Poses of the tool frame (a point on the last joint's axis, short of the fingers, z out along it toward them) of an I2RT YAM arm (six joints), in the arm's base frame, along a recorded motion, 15 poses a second.
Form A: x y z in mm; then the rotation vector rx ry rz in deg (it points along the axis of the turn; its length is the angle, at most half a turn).
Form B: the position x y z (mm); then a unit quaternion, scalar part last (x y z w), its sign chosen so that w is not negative. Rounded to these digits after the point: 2 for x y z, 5 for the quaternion.
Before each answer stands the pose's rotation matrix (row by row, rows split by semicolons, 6 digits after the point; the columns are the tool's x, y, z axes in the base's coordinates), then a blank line. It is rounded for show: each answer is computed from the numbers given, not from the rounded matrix.
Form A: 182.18, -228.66, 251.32, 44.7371, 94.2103, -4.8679
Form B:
-0.019513 0.528000 0.849020; 0.437683 0.768001 -0.467555; -0.898918 0.362478 -0.246082

182.18, -228.66, 251.32, 0.33859, 0.71302, -0.03684, 0.61286
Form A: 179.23, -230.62, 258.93, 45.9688, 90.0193, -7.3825
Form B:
0.049471 0.553570 0.831332; 0.410729 0.747438 -0.522148; -0.910414 0.367283 -0.190391

179.23, -230.62, 258.93, 0.35086, 0.68709, -0.05635, 0.63374
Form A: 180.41, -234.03, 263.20, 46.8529, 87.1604, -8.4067
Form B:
0.096782 0.564582 0.819683; 0.397514 0.733089 -0.551873; -0.912478 0.379247 -0.153479

180.41, -234.03, 263.20, 0.35957, 0.66891, -0.06452, 0.64738
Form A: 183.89, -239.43, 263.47, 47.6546, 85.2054, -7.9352
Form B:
0.131160 0.561991 0.816678; 0.401520 0.723088 -0.562073; -0.906410 0.401634 -0.130810

183.89, -239.43, 263.47, 0.36704, 0.65627, -0.06112, 0.65640
